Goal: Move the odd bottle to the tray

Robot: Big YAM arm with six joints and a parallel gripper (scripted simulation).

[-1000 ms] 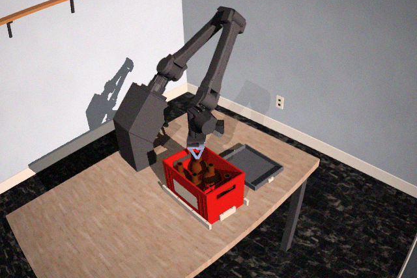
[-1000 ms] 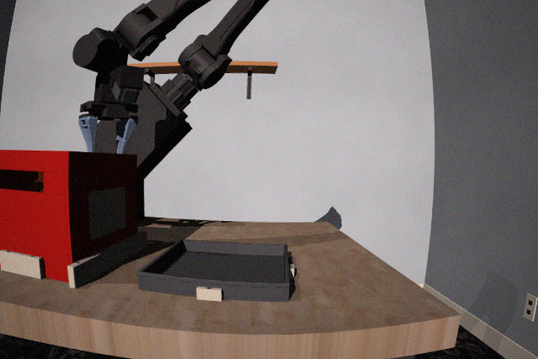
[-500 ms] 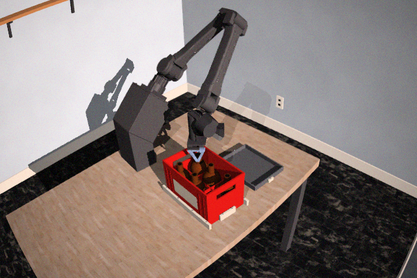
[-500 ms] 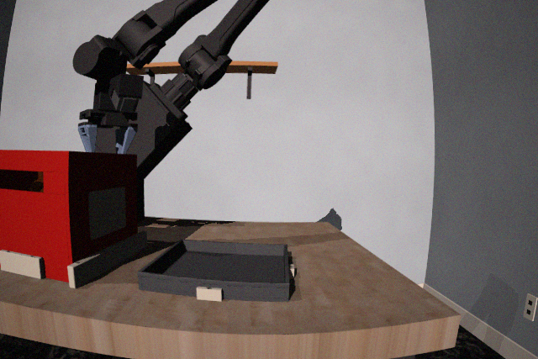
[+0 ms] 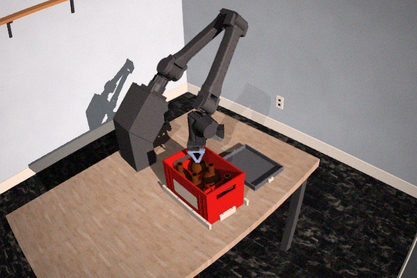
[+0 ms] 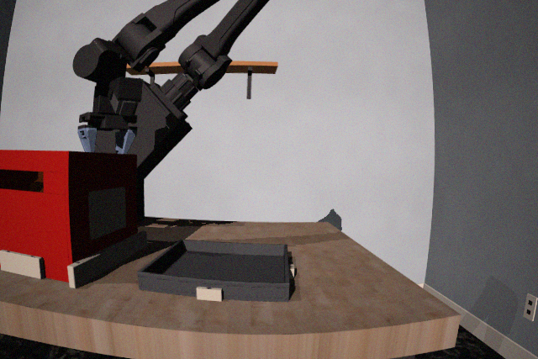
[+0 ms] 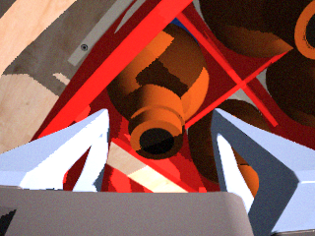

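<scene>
My hand is 80 mm short of the red crate, 70 mm above it and 60 mm to the left of it. Also, from my hand: dark grey tray (220 mm to the left, 140 mm below, 100 mm ahead).
</scene>
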